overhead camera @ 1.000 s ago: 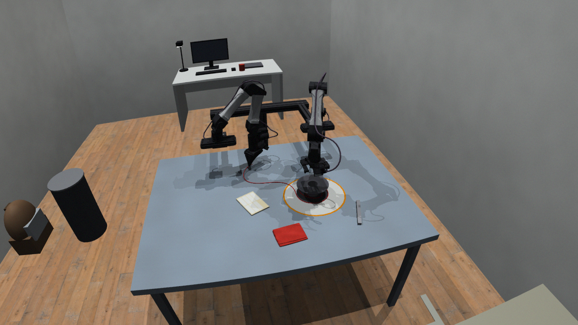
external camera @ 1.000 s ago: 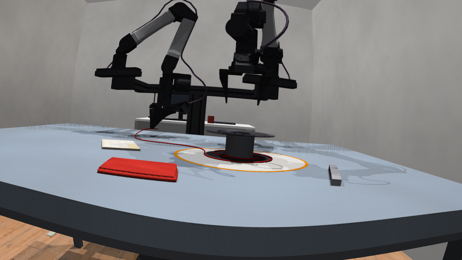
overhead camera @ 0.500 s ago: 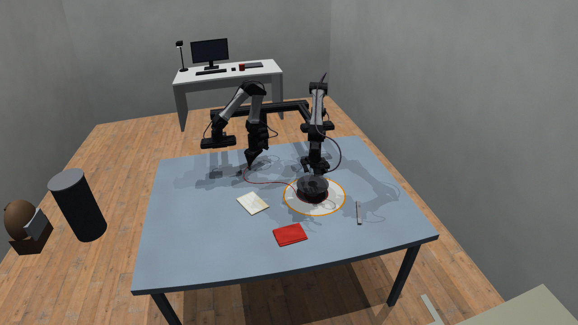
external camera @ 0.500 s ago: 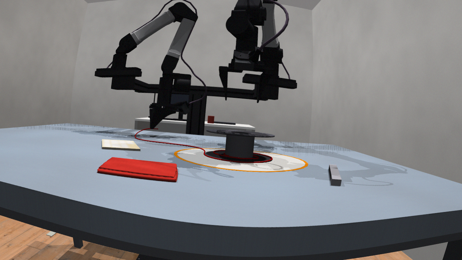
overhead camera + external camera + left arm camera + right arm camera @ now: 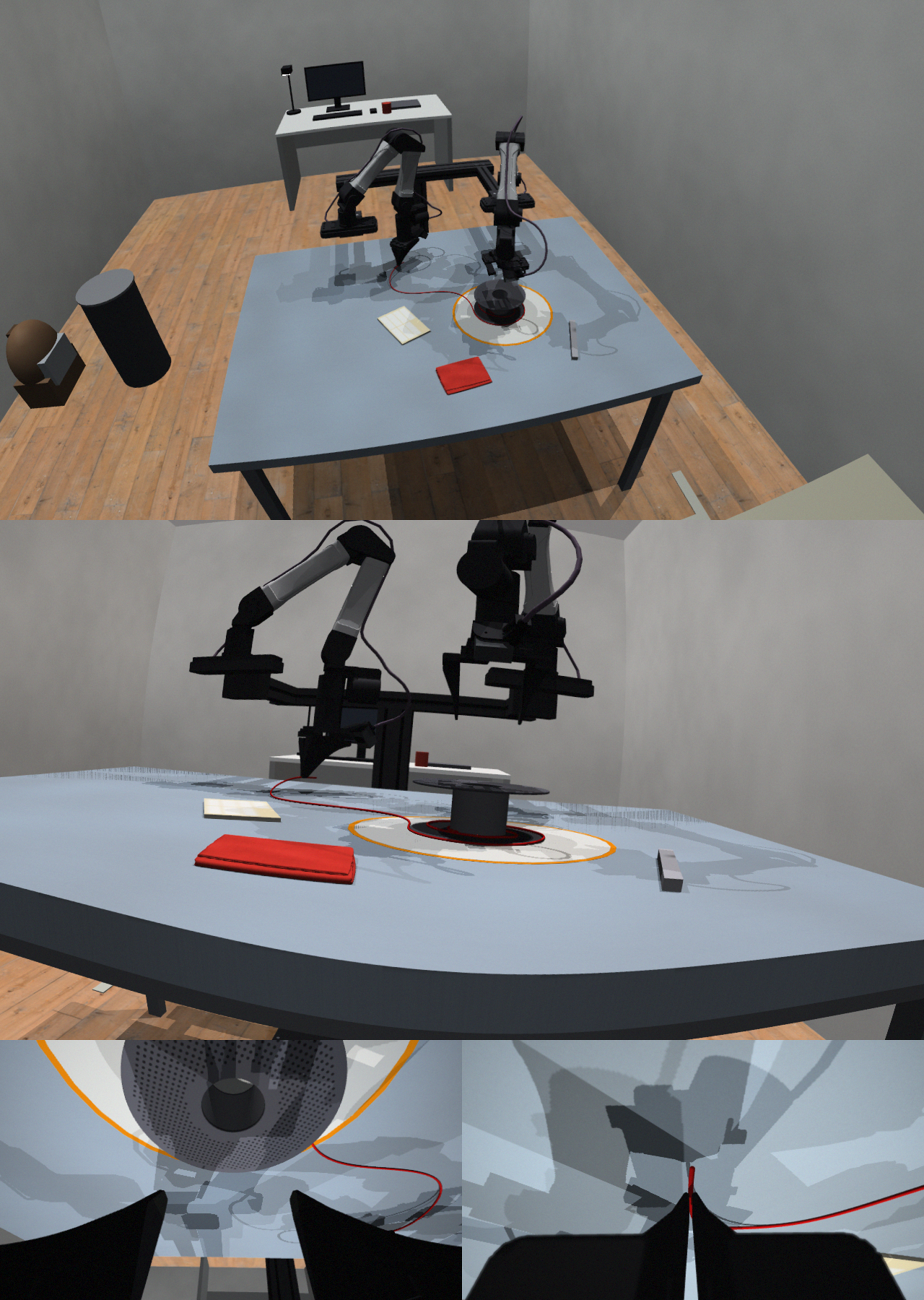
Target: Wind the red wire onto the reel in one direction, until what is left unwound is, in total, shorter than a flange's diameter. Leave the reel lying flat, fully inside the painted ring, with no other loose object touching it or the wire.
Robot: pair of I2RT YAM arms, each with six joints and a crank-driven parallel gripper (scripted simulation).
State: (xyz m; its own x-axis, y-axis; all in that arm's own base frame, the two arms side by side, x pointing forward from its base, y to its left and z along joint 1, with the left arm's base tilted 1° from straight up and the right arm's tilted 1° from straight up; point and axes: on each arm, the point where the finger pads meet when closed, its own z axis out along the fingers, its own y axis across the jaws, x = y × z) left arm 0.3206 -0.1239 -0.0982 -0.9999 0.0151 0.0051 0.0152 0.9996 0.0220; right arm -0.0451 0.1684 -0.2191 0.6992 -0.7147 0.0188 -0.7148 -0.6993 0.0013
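Observation:
The dark reel is 120 mm below my left hand. Also, from my left hand: orange painted ring: 20 mm ahead, 150 mm below; then grey bar: 240 mm ahead, 170 mm to the left, 150 mm below; then cream gridded tile: 10 mm behind, 350 mm to the right, 150 mm below.

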